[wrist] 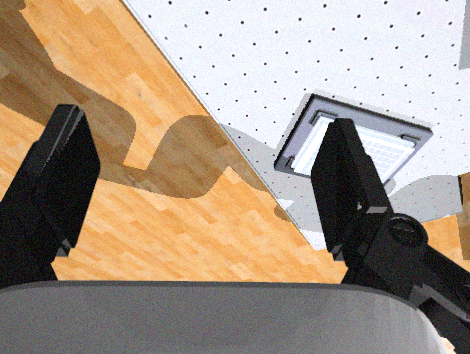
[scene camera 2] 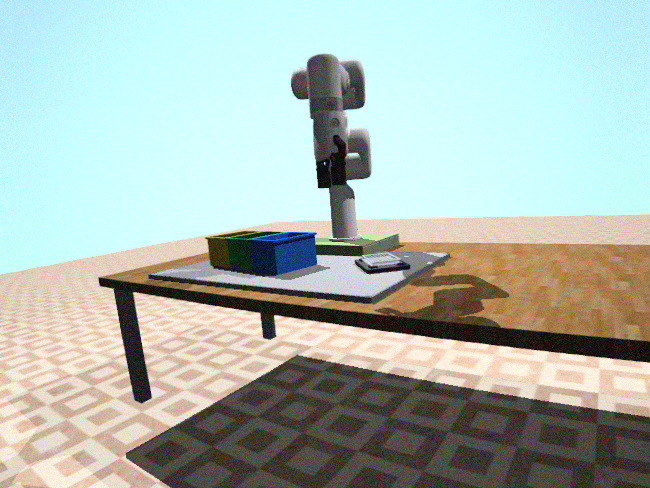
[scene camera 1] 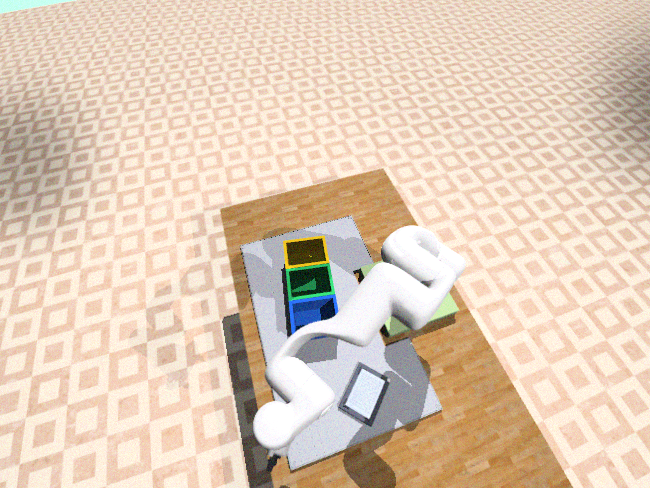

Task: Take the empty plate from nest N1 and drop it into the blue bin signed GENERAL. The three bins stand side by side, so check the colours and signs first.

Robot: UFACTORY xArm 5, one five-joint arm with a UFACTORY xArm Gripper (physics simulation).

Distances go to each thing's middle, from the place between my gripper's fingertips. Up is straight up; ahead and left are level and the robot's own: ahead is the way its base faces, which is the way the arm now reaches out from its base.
My hand is 26 cm past the clear plate point(scene camera 1: 367, 388), 22 cm above it and 3 cm to the right of it. Round my hand: dark grey nest point(wrist: 362, 117): 26 cm behind, 23 cm below, 3 cm to the left.
